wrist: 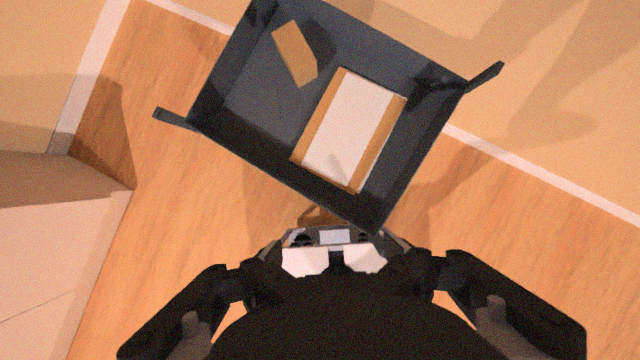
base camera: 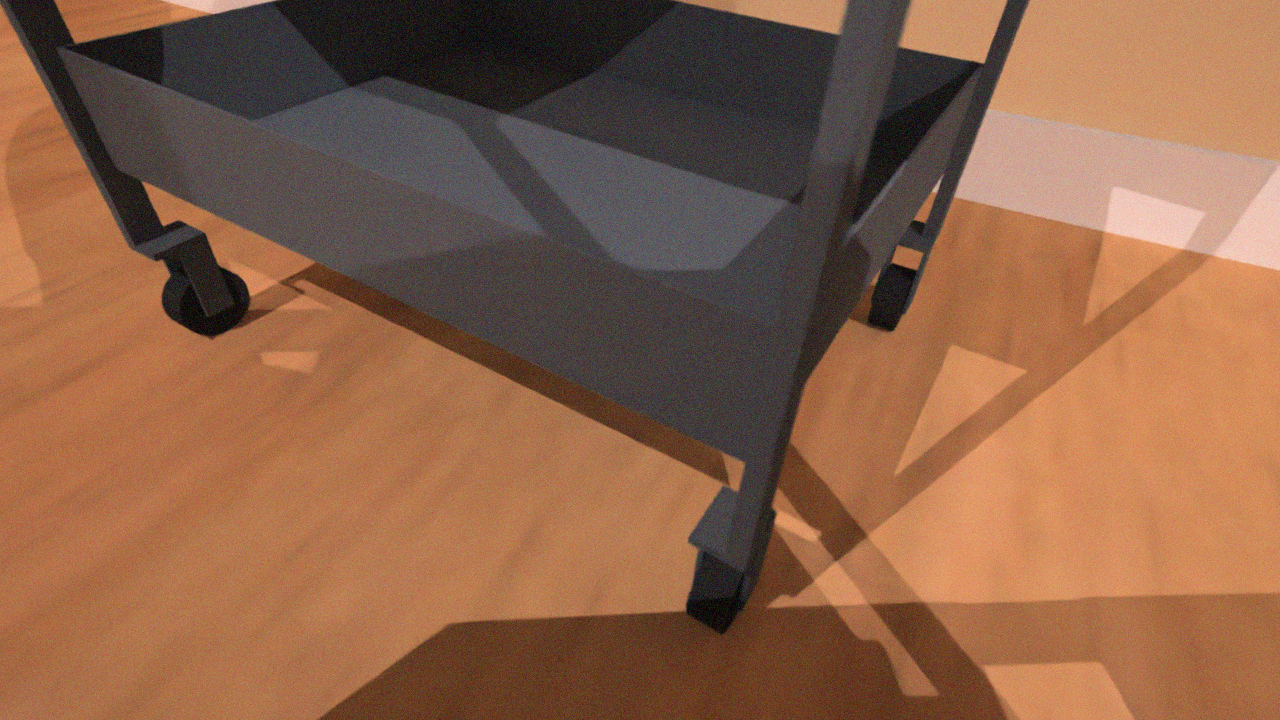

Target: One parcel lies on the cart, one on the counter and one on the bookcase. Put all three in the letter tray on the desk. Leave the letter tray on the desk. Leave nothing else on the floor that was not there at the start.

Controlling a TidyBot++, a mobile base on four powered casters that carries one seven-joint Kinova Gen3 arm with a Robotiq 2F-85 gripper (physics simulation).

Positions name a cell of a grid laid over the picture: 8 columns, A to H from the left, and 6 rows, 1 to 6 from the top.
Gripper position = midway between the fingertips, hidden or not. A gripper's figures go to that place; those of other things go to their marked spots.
Scene:
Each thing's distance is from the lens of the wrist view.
gripper (wrist: E5): 16 cm
white counter (wrist: A4): 145 cm

